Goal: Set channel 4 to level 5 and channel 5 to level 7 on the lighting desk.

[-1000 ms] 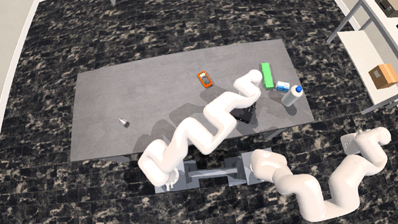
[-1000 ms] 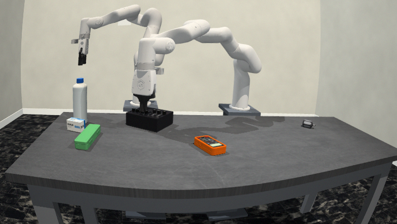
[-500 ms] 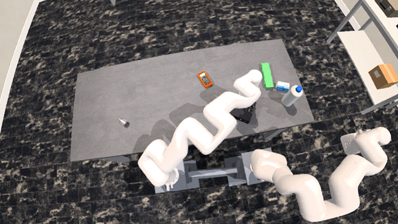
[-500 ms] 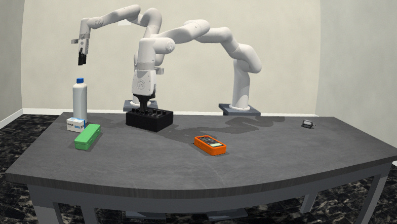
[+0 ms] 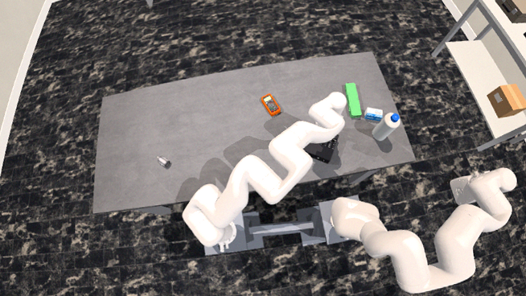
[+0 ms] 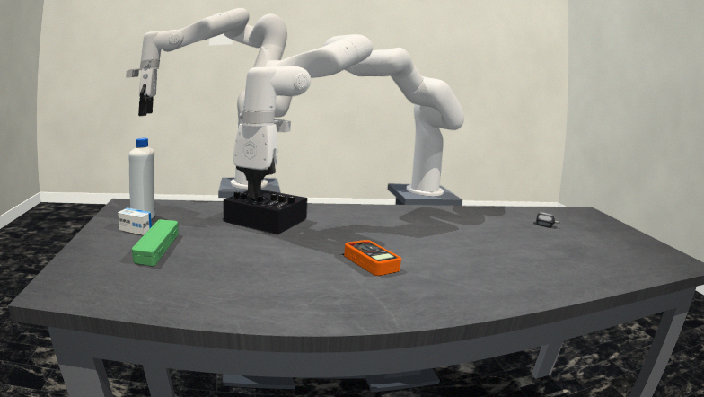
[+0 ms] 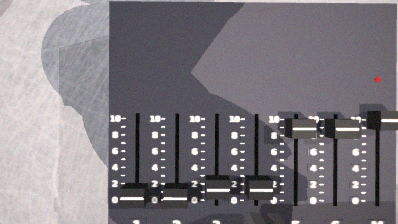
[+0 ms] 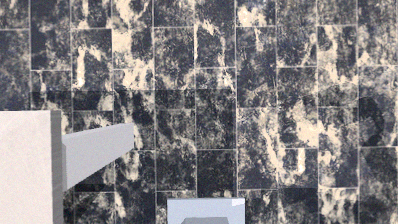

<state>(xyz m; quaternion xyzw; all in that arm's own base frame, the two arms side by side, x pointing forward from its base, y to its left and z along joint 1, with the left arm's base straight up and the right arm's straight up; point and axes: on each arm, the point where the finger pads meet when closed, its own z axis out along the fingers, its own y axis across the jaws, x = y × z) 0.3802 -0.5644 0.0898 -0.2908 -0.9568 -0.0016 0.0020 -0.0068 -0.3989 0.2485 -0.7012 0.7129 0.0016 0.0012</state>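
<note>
Now: left hand 2 cm past the channel 4 fader, 1 cm to the right of it and 2 cm above it. Round my left hand: channel 2 fader 4 cm behind, 3 cm to the right, 2 cm below; channel 3 fader 3 cm behind, 1 cm to the right, 2 cm below; channel 5 fader 4 cm behind, 5 cm to the left, 2 cm below.
</note>
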